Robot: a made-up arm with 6 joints.
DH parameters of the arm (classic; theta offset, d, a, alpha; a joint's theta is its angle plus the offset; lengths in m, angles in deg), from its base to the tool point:
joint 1: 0 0.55 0.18 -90
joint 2: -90 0 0.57 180
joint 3: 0 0 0.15 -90
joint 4: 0 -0.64 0 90
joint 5: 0 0 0 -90
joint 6: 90 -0.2 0 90
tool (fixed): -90 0 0 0
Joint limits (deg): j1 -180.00..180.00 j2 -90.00..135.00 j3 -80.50..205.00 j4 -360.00..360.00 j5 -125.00..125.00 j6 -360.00..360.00
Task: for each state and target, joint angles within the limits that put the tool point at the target. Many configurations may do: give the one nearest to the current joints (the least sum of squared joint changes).
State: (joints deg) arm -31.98 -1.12 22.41 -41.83 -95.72 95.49
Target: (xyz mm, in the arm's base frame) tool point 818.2 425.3 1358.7
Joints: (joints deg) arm 17.63 12.13 32.12 -52.24 -84.80 95.49
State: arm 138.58 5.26 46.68 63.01 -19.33 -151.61
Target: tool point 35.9 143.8 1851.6
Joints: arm 130.12 -24.60 48.02 65.94 -41.13 -151.61
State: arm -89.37 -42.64 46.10 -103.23 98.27 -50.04
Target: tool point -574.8 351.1 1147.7
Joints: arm -45.90 -78.59 31.32 -109.05 117.03 -50.04
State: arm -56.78 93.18 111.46 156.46 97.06 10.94
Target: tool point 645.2 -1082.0 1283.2
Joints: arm -62.31 64.84 106.36 156.17 57.94 10.94
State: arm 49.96 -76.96 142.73 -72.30 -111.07 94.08
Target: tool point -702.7 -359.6 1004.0
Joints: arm 39.63 -42.05 126.79 -67.72 -112.34 94.08
